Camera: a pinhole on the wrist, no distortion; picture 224 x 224 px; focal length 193.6 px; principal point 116.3 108.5 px. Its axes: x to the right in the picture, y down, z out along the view. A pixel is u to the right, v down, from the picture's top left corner.
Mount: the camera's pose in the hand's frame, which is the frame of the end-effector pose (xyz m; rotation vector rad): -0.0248 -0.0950 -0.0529 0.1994 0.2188 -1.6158
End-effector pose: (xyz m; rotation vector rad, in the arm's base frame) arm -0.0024 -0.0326 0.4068 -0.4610 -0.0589 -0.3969
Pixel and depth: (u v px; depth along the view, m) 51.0 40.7 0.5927
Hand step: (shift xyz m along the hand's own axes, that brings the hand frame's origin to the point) -0.2179 -0.0464 0.5753
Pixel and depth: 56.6 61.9 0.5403
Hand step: -0.1427 -0.0688 0.5146
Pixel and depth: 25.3 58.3 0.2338
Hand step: -0.0780 -0.0470 0.2026
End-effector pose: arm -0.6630 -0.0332 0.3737 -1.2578 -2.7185 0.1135
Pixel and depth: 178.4 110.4 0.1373
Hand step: -0.0253 -0.1734 0.0681
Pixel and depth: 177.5 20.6 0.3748
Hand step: -0.1995 -0.2982 0.2812
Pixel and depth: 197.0 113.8 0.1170
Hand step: -0.0238 -0.1728 0.0472
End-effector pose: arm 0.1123 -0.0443 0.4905 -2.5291 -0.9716 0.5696
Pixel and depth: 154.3 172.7 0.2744
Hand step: 0.0644 -0.2235 0.1961
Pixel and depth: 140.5 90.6 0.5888
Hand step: -0.0804 -0.3170 0.4973
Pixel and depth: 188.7 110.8 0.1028
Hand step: -0.0252 -0.1590 0.0363
